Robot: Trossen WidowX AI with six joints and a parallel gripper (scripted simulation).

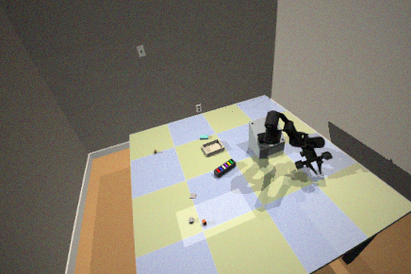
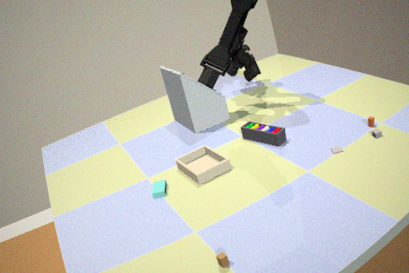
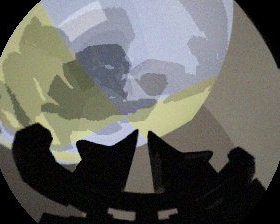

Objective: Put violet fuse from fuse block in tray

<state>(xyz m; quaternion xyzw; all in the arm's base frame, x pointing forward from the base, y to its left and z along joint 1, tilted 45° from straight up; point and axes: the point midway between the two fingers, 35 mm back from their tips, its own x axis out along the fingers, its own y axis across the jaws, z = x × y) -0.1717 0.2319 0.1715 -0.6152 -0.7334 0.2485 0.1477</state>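
Now: the violet fuse 440 mm ahead of my gripper tip, 260 mm to the right of it and 20 mm below it. From my gripper tip the other things lie so: beige tray 460 mm to the right, 460 mm ahead, 40 mm below; then flat grey chip 680 mm ahead, 150 mm to the right, 50 mm below; then teal block 600 mm to the right, 490 mm ahead, 40 mm below.
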